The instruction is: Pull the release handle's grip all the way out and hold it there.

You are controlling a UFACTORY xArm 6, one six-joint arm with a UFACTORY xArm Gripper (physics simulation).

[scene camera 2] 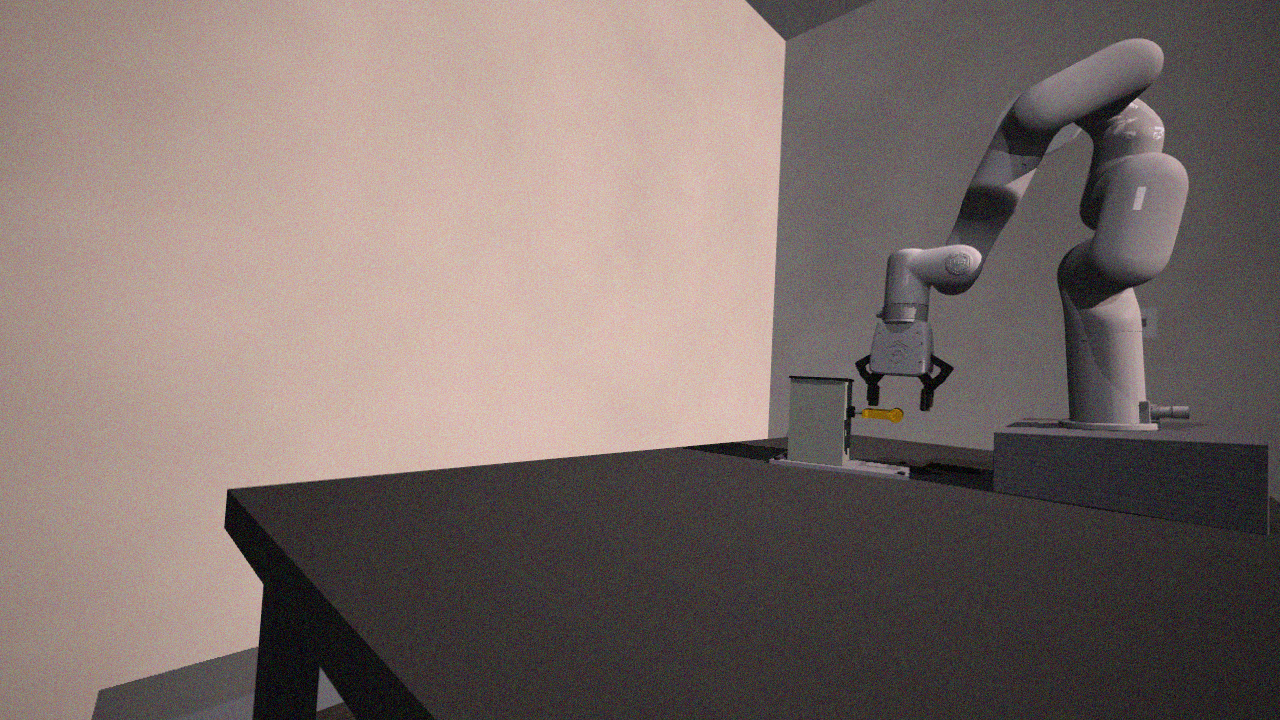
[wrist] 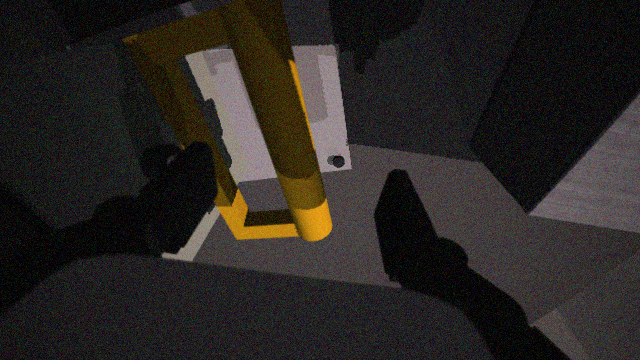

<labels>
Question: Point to a light base plate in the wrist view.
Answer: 311, 36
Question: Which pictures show my gripper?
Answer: Scene camera 2 and the wrist view: all of them.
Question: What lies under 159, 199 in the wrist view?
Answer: My gripper.
</labels>
